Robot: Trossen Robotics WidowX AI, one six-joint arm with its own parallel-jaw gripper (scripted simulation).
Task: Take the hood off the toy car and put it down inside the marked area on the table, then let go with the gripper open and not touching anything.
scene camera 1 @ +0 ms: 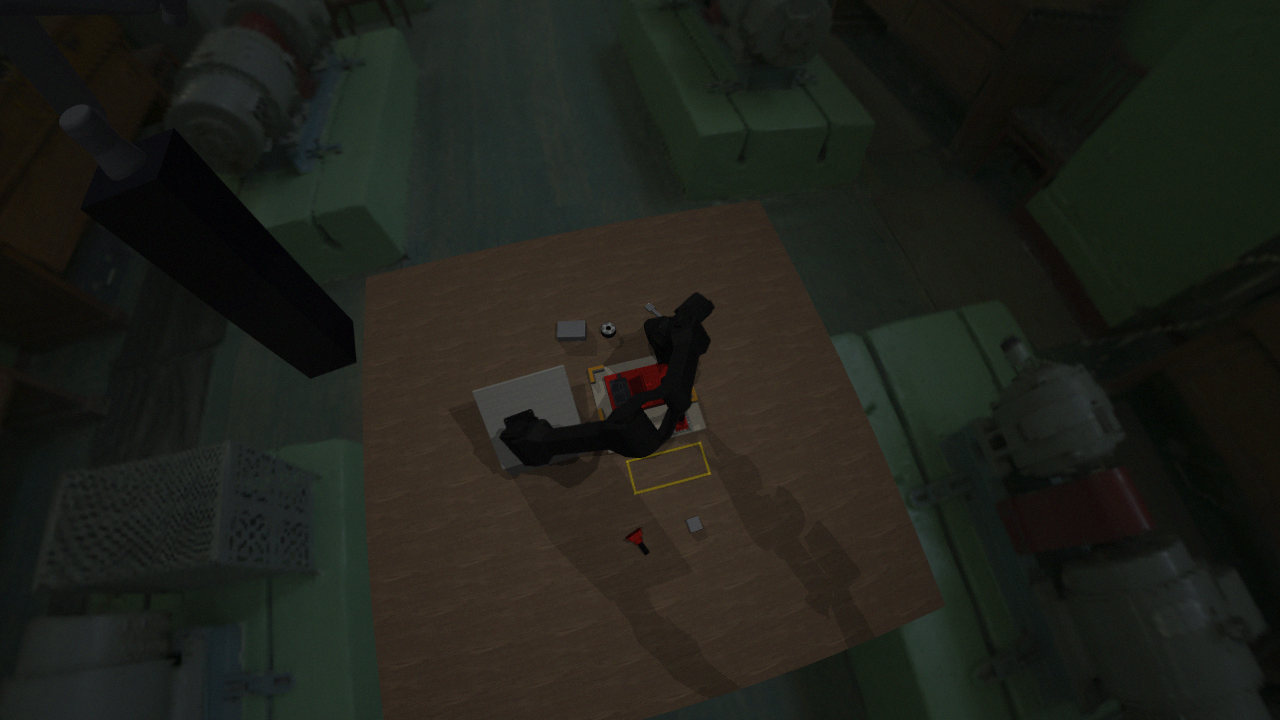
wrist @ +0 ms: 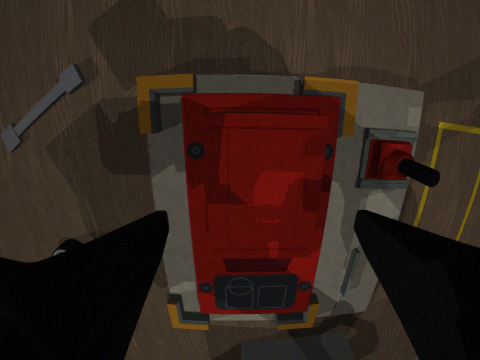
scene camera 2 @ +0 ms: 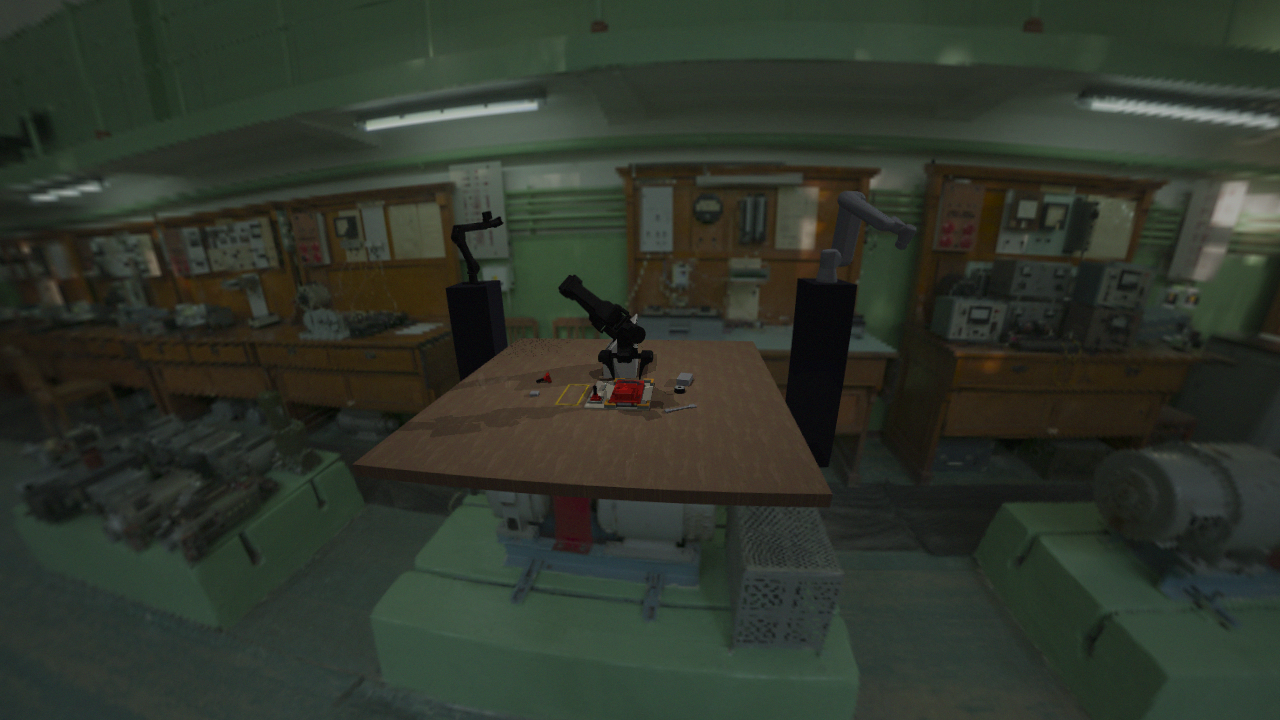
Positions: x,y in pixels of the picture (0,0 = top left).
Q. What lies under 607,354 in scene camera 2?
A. My gripper.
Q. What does my gripper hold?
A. Nothing.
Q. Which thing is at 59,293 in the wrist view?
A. My gripper.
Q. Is my gripper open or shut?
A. Open.
